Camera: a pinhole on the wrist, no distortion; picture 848 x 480 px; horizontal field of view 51.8 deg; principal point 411.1 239.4 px. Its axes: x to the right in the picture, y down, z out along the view. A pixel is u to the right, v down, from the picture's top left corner.
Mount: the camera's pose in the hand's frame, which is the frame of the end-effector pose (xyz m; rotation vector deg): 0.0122 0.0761 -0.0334 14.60 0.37 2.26
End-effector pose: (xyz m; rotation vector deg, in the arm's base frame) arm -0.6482 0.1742 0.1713 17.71 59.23 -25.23
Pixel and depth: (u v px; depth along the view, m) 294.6 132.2 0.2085
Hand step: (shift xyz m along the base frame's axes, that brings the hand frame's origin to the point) 0.1157 -0.0718 0.0885
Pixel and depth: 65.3 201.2 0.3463
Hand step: 0.1570 -0.1357 0.2474
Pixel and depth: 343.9 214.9 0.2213
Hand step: 0.1410 -0.0677 0.0885
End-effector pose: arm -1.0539 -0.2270 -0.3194 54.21 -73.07 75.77
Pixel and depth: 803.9 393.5 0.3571
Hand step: -0.1176 -0.2930 0.2026
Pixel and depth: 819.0 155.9 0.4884
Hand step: -0.0070 -0.3920 0.3113
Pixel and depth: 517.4 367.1 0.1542
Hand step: -0.0773 -0.1099 0.0359
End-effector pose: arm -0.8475 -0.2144 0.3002 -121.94 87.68 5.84
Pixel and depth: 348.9 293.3 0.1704
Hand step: -0.0073 0.0482 -0.1321
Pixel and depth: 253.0 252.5 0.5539
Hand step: 0.1402 0.3091 -0.3872
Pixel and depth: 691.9 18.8 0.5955
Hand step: 0.3855 0.0866 -0.4360
